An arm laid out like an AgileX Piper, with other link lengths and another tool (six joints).
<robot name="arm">
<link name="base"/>
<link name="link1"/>
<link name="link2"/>
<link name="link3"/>
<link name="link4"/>
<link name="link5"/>
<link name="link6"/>
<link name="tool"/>
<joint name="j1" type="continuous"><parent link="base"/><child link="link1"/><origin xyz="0 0 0.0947" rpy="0 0 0"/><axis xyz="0 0 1"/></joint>
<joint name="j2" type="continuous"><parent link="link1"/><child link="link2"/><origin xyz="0 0 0" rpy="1.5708 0 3.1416"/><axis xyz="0 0 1"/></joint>
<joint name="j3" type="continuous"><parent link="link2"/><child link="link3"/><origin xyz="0.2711 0.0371 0" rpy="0 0 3.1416"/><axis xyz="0 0 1"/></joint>
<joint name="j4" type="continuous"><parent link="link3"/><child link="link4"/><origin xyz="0.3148 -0.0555 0" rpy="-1.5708 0 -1.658"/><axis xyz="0 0 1"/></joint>
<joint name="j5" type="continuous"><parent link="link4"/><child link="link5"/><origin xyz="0 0 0" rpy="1.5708 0 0"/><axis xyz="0 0 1"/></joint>
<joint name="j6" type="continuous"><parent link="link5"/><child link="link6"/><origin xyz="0 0.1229 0" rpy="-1.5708 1.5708 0"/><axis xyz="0 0 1"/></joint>
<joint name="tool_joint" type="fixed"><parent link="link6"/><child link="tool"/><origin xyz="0.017 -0.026 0.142" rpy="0 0.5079 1.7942"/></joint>
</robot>
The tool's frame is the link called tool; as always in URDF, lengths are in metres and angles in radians. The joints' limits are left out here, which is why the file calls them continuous.
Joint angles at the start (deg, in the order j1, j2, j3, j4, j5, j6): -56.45, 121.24, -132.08, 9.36, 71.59, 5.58
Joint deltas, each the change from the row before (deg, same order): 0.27, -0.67, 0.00, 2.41, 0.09, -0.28; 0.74, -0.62, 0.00, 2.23, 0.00, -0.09; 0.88, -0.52, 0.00, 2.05, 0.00, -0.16; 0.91, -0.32, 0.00, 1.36, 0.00, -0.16; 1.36, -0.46, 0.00, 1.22, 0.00, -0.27; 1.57, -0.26, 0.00, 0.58, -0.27, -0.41; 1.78, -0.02, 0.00, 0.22, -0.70, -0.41; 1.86, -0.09, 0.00, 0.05, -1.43, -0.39; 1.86, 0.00, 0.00, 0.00, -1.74, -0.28; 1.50, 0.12, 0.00, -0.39, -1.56, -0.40; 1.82, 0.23, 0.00, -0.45, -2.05, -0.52; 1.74, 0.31, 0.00, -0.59, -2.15, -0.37; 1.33, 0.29, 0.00, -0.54, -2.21, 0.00; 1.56, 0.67, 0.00, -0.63, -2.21, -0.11
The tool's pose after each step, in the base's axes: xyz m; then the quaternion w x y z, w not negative. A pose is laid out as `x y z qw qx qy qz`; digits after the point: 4 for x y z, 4 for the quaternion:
0.3808 -0.5130 0.2240 0.1149 0.5560 0.8105 0.1441
0.3941 -0.5012 0.2323 0.1247 0.5436 0.8145 0.1602
0.4078 -0.4886 0.2396 0.1326 0.5300 0.8191 0.1750
0.4195 -0.4778 0.2444 0.1370 0.5182 0.8237 0.1851
0.4338 -0.4633 0.2507 0.1411 0.5025 0.8307 0.1937
0.4483 -0.4498 0.2551 0.1438 0.4866 0.8389 0.1969
0.4640 -0.4370 0.2578 0.1470 0.4707 0.8473 0.1973
0.4807 -0.4255 0.2635 0.1564 0.4547 0.8549 0.1949
0.4975 -0.4146 0.2692 0.1677 0.4396 0.8612 0.1924
0.5104 -0.4071 0.2727 0.1764 0.4276 0.8667 0.1866
0.5265 -0.3979 0.2768 0.1878 0.4127 0.8730 0.1797
0.5417 -0.3895 0.2803 0.1995 0.3995 0.8780 0.1725
0.5539 -0.3844 0.2844 0.2127 0.3913 0.8797 0.1669
0.5684 -0.3775 0.2841 0.2225 0.3813 0.8826 0.1614

